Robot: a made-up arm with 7 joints.
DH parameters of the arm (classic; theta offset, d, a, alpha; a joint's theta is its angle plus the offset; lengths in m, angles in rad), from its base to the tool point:
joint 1: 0 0.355 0 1.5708
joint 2: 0 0.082 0 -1.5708
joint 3: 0 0.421 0.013 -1.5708
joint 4: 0 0.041 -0.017 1.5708
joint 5: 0 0.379 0 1.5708
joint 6: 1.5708 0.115 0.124 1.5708
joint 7: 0 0.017 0 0
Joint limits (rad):
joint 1: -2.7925..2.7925
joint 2: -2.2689..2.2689
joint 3: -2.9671..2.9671
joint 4: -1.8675..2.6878
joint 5: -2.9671..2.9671
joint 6: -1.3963..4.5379
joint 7: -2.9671..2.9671
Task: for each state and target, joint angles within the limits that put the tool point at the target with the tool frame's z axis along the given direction. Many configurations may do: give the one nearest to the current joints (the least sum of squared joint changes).
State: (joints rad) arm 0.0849 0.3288 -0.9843 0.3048 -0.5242 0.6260 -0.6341
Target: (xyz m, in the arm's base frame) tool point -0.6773 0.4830 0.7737 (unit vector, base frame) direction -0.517 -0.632 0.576
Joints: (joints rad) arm -0.7261 1.0045 -0.7004 -0.0195 -0.3155 0.2667 -0.6341
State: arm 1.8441 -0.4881 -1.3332 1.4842 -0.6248 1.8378 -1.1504
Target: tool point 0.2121 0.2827 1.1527 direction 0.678 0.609 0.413
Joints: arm 2.0276 -0.0568 -1.1954 0.9767 -0.6497 1.3822 -1.1504
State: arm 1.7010 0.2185 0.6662 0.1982 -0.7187 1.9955 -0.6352
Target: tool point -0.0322 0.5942 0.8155 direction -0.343 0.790 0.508
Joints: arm 1.6792 -0.6151 0.5203 0.9964 -0.0671 2.0949 -0.6352
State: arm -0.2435 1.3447 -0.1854 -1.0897 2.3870 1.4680 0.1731
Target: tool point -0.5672 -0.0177 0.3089 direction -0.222 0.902 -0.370
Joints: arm 0.5304 1.0764 -0.9400 -1.8654 1.9575 1.1673 0.1731
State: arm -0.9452 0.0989 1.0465 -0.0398 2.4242 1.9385 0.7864
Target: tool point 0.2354 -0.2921 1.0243 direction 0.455 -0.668 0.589
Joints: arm -0.9815 -0.4726 1.0222 -0.1340 2.3250 2.1218 0.7864
